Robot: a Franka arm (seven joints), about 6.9 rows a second.
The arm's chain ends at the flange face. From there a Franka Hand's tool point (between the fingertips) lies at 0.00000 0.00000 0.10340 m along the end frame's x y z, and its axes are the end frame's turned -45 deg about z.
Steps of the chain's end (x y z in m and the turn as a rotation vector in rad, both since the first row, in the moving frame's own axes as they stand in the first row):
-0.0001, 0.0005, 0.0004, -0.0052, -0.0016, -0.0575
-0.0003, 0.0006, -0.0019, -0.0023, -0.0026, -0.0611
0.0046, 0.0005, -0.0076, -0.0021, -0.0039, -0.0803
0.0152, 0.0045, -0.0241, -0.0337, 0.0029, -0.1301
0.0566, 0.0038, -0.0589, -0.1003, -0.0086, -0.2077
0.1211, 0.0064, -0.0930, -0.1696, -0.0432, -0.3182
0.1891, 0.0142, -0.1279, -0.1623, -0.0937, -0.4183
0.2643, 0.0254, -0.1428, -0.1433, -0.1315, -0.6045
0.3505, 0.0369, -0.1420, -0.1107, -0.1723, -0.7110
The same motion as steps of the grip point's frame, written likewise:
-0.0009, 0.0006, 0.0004, -0.0025, -0.0048, -0.0575
-0.0010, 0.0002, -0.0019, 0.0002, -0.0035, -0.0611
0.0025, 0.0035, -0.0076, 0.0013, -0.0042, -0.0803
0.0055, 0.0167, -0.0242, -0.0259, -0.0218, -0.1301
0.0301, 0.0502, -0.0594, -0.0648, -0.0770, -0.2077
0.0673, 0.1016, -0.0946, -0.0894, -0.1505, -0.3182
0.1066, 0.1524, -0.1297, -0.0485, -0.1810, -0.4183
0.1504, 0.2115, -0.1447, -0.0083, -0.1943, -0.6045
0.2014, 0.2769, -0.1441, 0.0436, -0.2001, -0.7110

